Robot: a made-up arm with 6 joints. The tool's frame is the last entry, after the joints.
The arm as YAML. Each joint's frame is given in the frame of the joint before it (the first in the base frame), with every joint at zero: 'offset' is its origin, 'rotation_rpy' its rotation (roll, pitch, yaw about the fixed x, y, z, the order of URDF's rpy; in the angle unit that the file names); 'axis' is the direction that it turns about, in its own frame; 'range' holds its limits. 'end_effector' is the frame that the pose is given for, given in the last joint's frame.
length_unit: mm
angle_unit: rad
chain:
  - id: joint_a
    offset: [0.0, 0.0, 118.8]
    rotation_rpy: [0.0, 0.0, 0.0]
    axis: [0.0, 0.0, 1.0]
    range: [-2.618, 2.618]
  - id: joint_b
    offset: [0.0, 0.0, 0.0]
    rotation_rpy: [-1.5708, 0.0, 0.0]
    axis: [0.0, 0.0, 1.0]
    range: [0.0, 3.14]
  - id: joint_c
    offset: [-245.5, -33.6, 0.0]
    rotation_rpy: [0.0, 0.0, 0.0]
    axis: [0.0, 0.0, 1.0]
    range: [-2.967, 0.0]
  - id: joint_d
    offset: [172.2, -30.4, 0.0]
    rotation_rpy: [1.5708, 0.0, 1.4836]
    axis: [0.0, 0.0, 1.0]
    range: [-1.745, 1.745]
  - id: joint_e
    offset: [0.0, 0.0, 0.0]
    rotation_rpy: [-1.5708, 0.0, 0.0]
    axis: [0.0, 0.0, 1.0]
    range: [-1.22, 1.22]
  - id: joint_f
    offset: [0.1, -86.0, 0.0]
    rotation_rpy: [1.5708, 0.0, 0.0]
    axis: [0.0, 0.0, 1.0]
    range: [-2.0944, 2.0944]
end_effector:
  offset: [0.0, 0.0, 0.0]
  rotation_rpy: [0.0, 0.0, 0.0]
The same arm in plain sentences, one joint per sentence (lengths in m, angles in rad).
The arm has six revolute joints in a row. What follows holds with every joint at zero, and every direction is one of the base frame's. The first joint lies 0.1188 m along +z from the base frame's origin and rotates about +z, from -2.618 to 2.618 rad. The second joint lies at the same point as the first joint and rotates about +y, from 0 to 3.14 rad. The third joint lies 0.2455 m along -x and 0.0336 m along +z from the second joint and rotates about +y, from -2.967 to 0 rad. The fourth joint lies 0.1722 m along +x and 0.0304 m along +z from the third joint and rotates about the direction (0.9962, 0, 0.0871), from -1.745 to 1.745 rad. The fifth joint lies at the same point as the fourth joint and rotates about +y, from -1.22 to 1.22 rad. The sixth joint lies 0.0857 m along +x and 0.0074 m along +z from the fifth joint and rotates about the direction (0.9962, 0, 0.0871), from -2.0944 to 2.0944 rad. The tool frame, which is the frame that the pose is given for, lies at the same point as the sixth joint; its axes are the base frame's turned by roll 0, pitch 1.4836 and yaw 0 rad (as in URDF: about the fixed x, then y, then z).
